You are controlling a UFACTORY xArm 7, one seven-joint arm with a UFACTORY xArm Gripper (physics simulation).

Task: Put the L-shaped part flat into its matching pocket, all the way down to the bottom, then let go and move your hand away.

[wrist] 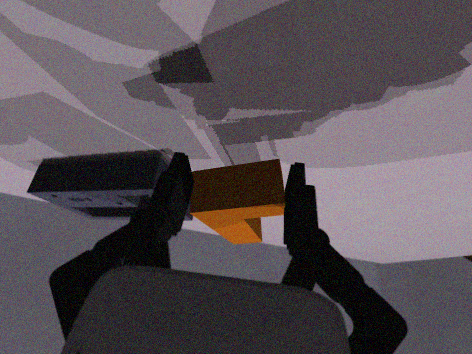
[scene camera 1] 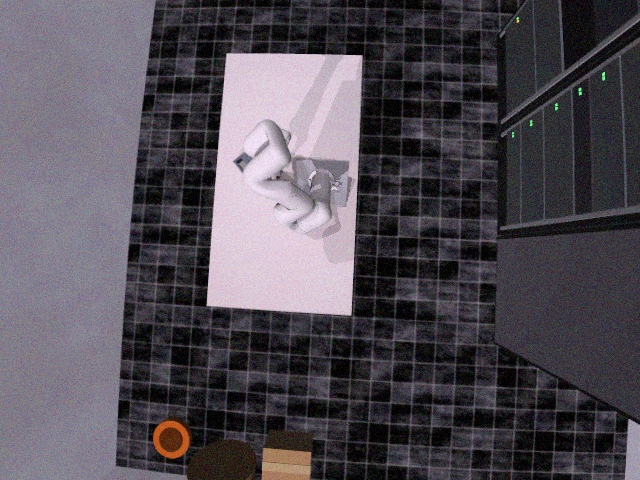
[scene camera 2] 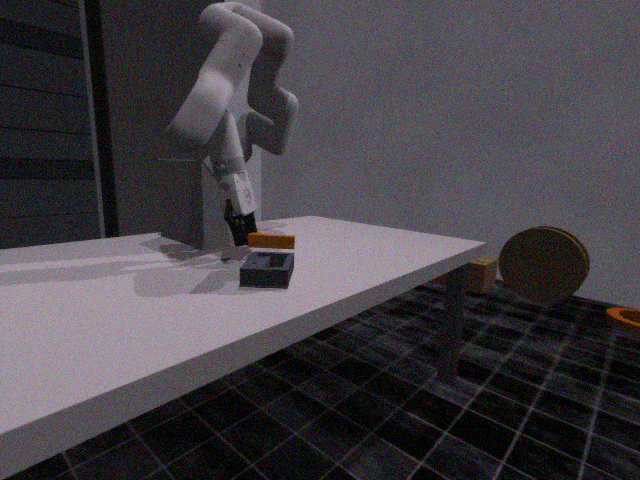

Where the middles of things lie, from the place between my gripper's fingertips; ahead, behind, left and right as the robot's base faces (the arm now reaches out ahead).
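Labels:
Orange L-shaped part (wrist: 231, 200): 1 cm above my hand, 4 cm ahead of it, 3 cm to the left of it. Dark pocket block (scene camera 2: 262, 269): 2 cm below my hand, 16 cm ahead of it, 5 cm to the right of it.

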